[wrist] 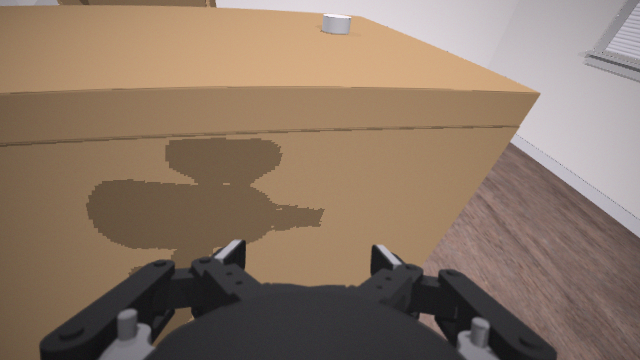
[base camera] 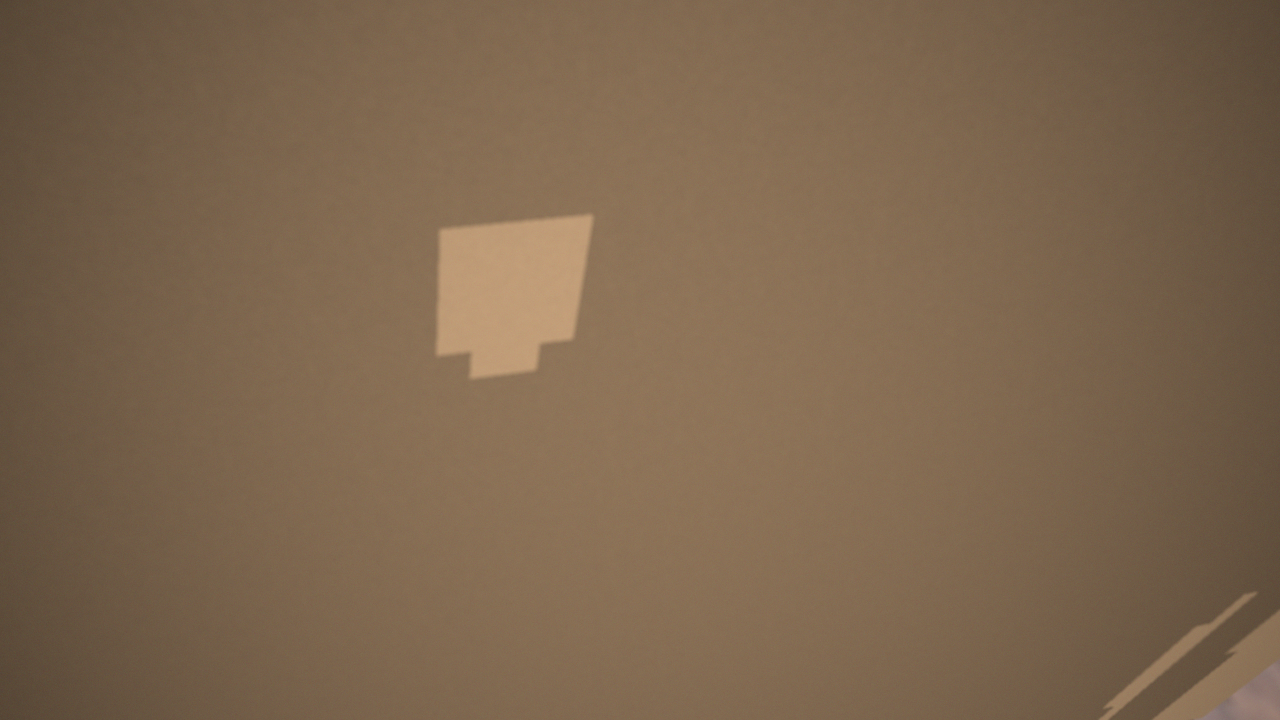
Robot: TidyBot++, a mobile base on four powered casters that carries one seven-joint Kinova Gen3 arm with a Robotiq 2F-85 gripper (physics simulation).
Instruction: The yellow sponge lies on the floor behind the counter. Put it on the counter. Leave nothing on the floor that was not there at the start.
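Frame: origin at the arm's base, x ahead, y left, z up, level; millimetres.
Where they show: gripper, fingertip midpoint: (wrist: 308, 256).
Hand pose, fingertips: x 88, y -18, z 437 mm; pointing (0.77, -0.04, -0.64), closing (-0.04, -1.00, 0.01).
After its pixels a point has its place.
The wooden counter (base camera: 805, 313) @[x 197, y -34, z -126 mm] (wrist: 375, 180) @[x 207, y -99, z 404 mm] stands close in front; its side panel fills nearly all of the base camera view. In the wrist view its top and its near edge show, with its right corner at the upper right. My gripper (wrist: 308, 256) @[x 88, y -18, z 437 mm] is open, with nothing between the fingers, in front of the counter's side panel and lower than its top edge. The yellow sponge does not show in either view.
A small white and grey cylinder (wrist: 336, 24) @[x 466, y -62, z 527 mm] stands on the counter top near its far right. A brown wooden object (wrist: 145, 2) @[x 1880, y 1043, z 427 mm] shows at the top left, beyond the counter. Wood floor (wrist: 540, 250) @[x 594, y -1314, z -397 mm] runs along the counter's right side to a white wall (wrist: 555, 115) @[x 1565, y -2006, z -29 mm] with a window (wrist: 622, 45) @[x 1480, y -2015, z 507 mm].
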